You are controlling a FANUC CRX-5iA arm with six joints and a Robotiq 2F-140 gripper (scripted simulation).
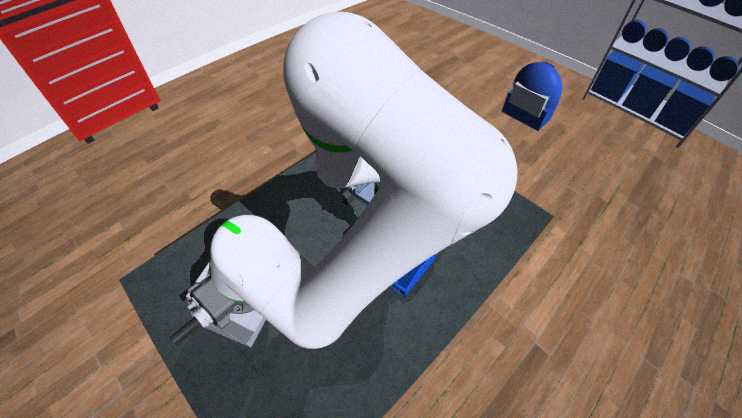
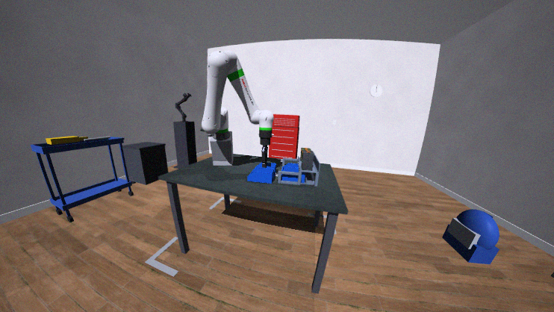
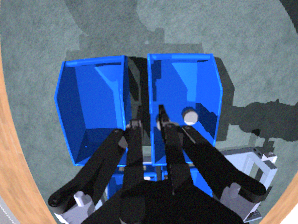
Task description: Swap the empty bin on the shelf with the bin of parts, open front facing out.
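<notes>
My gripper is now 25 cm short of the shelf, 6 cm to the right of it and 1 cm above it.
</notes>
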